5 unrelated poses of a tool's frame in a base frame.
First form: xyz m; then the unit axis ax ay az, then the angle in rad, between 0 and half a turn.
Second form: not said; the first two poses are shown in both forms.
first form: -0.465 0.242 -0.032 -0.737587 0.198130 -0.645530 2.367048
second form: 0.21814 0.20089 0.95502 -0.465; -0.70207 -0.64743 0.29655 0.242; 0.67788 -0.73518 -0.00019 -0.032; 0 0 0 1
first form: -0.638 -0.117 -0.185 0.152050 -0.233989 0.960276 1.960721
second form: -0.34821 -0.93730 -0.01491 -0.638; 0.83909 -0.30456 -0.45074 -0.117; 0.41794 -0.16947 0.89253 -0.185; 0 0 0 1
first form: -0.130 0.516 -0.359 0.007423 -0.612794 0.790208 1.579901
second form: -0.00905 -0.79477 -0.60685 -0.130; 0.78558 0.36983 -0.49607 0.516; 0.61869 -0.48122 0.62101 -0.359; 0 0 0 1
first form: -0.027 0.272 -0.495 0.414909 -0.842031 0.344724 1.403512
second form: 0.30999 -0.63111 -0.71106 -0.027; 0.04872 0.75747 -0.65105 0.272; 0.94949 0.16718 0.26555 -0.495; 0 0 0 1
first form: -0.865 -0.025 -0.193 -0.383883 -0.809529 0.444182 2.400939
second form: -0.48190 0.24040 -0.84260 -0.865; 0.83984 0.40097 -0.36592 -0.025; 0.24989 -0.88399 -0.39512 -0.193; 0 0 0 1
